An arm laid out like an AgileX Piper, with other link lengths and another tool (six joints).
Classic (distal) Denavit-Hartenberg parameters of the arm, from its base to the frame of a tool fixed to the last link. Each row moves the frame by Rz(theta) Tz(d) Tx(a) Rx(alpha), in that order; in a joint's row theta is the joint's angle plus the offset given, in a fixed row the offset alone. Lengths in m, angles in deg.
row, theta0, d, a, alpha
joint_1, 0, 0.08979, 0, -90
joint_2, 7.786, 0, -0.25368, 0
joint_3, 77.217, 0, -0.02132, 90
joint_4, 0, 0.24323, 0, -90
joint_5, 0, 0, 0, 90
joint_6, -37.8, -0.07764, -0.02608, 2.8
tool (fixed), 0, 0.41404, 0, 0
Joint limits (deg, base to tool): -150..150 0..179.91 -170..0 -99.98..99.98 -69.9..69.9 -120..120
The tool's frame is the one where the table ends.
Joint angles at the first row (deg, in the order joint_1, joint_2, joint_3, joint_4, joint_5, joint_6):
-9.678 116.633 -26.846 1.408 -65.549 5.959
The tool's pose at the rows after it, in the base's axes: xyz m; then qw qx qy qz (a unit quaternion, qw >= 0):
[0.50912 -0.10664 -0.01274 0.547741 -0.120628 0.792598 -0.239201]
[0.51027 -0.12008 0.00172 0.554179 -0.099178 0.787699 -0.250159]
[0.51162 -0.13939 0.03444 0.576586 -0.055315 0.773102 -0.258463]
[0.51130 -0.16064 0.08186 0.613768 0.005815 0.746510 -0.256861]
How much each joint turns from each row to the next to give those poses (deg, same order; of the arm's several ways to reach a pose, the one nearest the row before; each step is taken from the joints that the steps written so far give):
-0.001 -0.219 -0.961 1.482 0.000 0.000
0.002 -1.597 -0.450 2.344 0.507 0.250
0.000 -3.300 -0.621 3.218 0.213 2.042
-0.002 -4.442 -1.081 3.458 0.000 3.944

